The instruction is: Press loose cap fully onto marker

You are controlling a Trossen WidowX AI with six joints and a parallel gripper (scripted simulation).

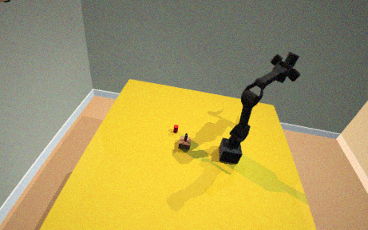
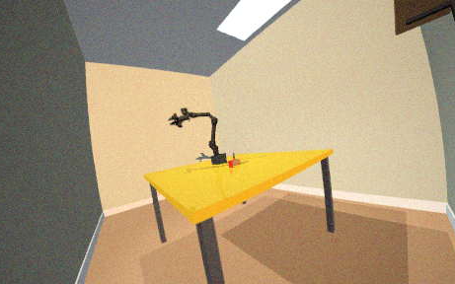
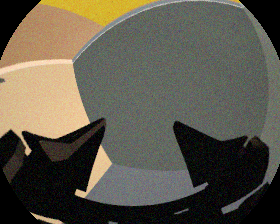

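The marker cap is 570 mm ahead of my gripper tip, 340 mm to the left of it and 470 mm below it. Round my gripper tip: holder block (480 mm ahead, 430 mm to the left, 470 mm below).
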